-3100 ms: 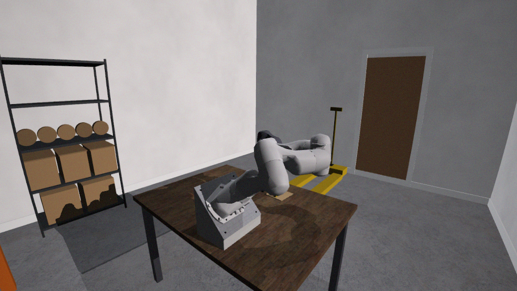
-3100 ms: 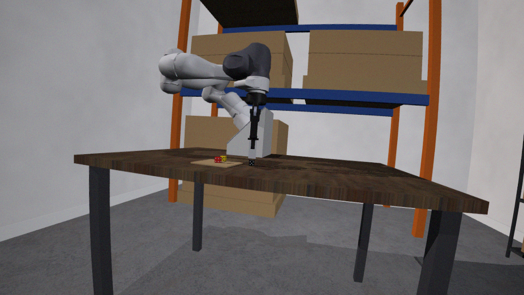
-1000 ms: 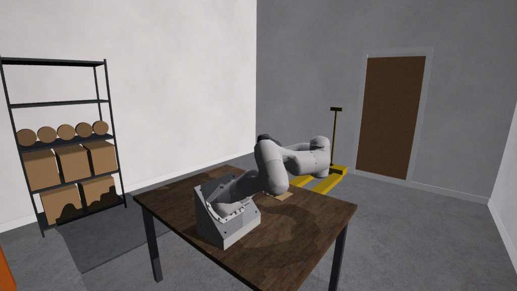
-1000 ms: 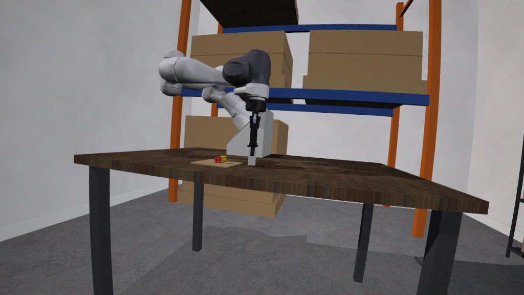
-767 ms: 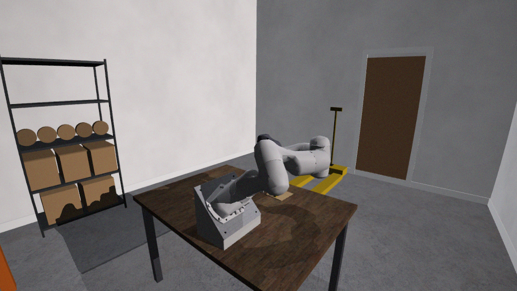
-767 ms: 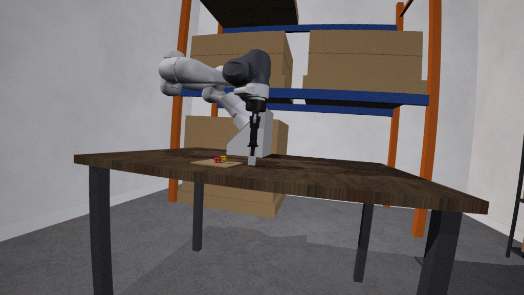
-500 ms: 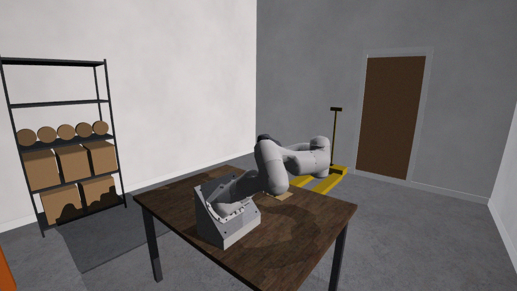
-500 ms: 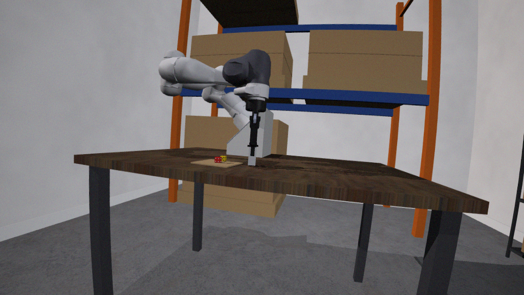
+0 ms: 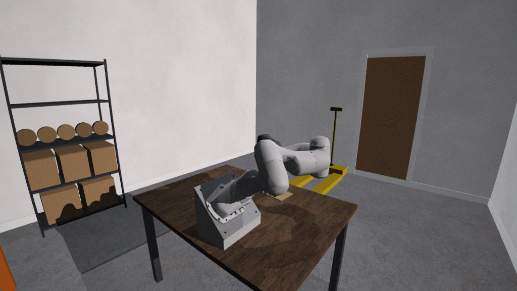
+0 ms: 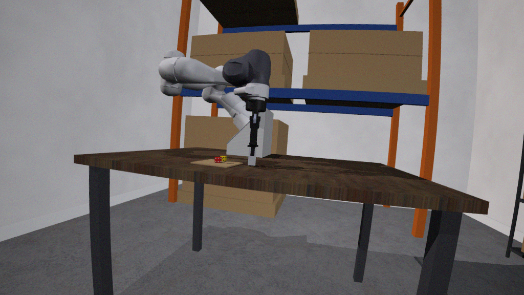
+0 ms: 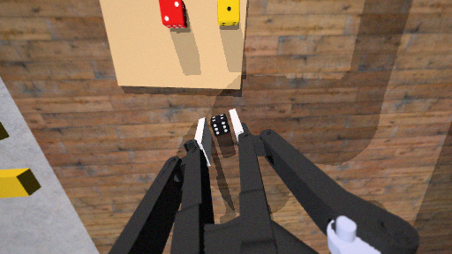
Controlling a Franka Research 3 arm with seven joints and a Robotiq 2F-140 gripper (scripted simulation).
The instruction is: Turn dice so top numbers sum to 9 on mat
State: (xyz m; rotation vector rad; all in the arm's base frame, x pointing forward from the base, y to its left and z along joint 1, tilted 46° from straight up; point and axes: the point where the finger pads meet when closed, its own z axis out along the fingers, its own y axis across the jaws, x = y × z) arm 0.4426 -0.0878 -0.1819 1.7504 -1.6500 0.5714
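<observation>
Now: the black die 3 cm below my hand. The rest, counted from my hand: yellow die (3 cm behind, 12 cm to the right, 2 cm below); then red die (2 cm ahead, 12 cm to the right, 2 cm below); then tan mat (2 cm ahead, 12 cm to the right, 3 cm below).
</observation>
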